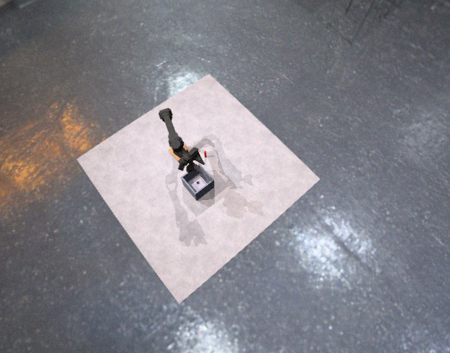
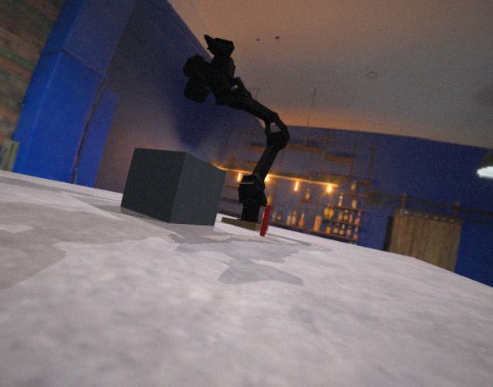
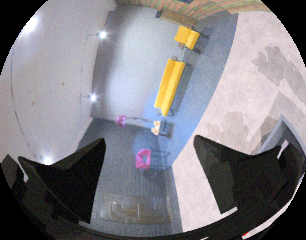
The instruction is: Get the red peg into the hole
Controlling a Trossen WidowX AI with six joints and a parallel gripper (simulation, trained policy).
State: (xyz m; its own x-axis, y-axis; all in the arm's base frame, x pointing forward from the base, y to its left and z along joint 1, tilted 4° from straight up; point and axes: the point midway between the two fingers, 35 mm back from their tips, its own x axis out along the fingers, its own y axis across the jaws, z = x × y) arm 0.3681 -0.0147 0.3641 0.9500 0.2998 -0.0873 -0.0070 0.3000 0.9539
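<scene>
Right now the red peg is 35 cm below my gripper tip, 23 cm behind it and 15 cm to the left of it. Also, from my gripper tip: light plate 35 cm below, 7 cm behind, 2 cm to the right.
</scene>
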